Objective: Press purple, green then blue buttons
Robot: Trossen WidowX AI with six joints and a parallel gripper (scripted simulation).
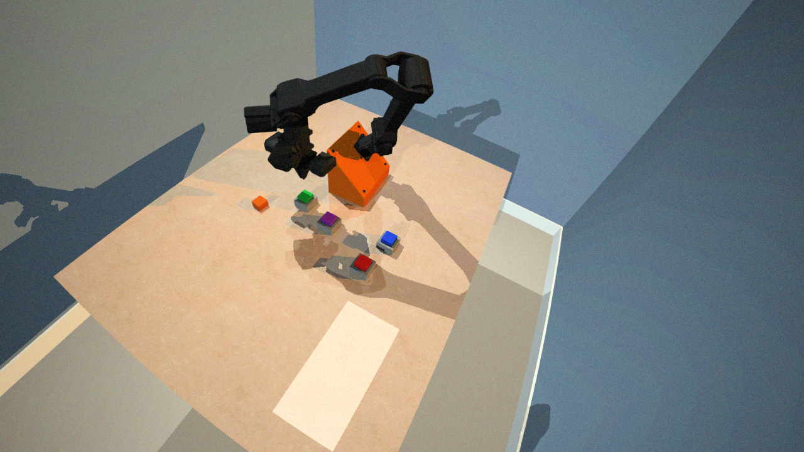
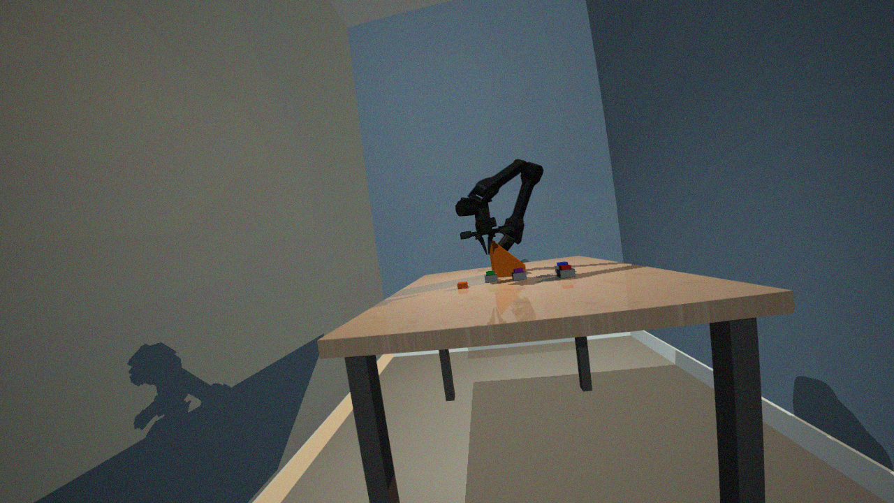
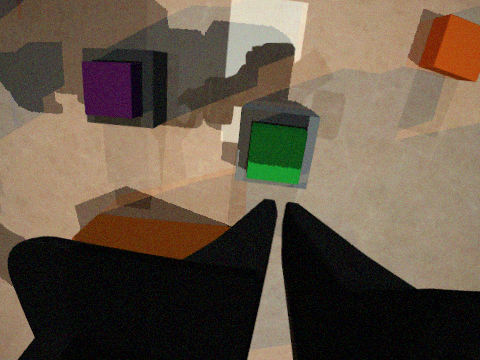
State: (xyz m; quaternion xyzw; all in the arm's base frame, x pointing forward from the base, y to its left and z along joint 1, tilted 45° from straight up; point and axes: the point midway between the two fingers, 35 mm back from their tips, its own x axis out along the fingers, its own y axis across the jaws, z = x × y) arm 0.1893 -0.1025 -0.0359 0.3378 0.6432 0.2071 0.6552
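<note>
My gripper tip is now 27 cm to the right of the blue button, 7 cm above it and 4 cm short of it. From my gripper tip the other things lie so: green button 7 cm below; then purple button 10 cm to the left, 7 cm below, 5 cm ahead; then orange block 12 cm to the right, 9 cm below, 6 cm ahead.
</note>
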